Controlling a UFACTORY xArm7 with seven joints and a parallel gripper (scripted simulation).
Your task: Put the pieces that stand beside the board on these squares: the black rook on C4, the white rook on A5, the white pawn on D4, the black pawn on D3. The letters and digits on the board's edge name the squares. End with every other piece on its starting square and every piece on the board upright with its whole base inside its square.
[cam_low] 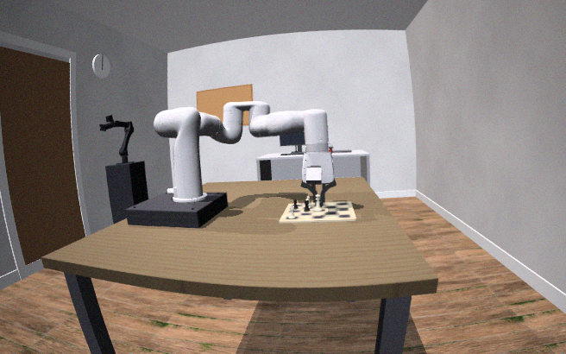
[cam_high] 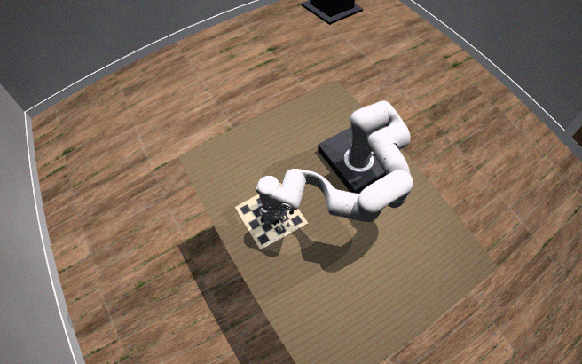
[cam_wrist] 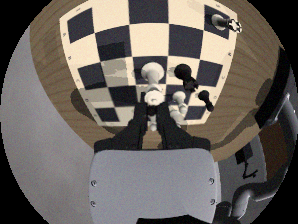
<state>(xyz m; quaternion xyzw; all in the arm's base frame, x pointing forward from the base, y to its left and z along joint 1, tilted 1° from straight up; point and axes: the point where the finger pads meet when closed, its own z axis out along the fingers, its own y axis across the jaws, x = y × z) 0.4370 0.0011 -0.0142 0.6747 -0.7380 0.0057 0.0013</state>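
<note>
Now: the chessboard 40 mm to the right of my hand and 30 mm below it.
</note>
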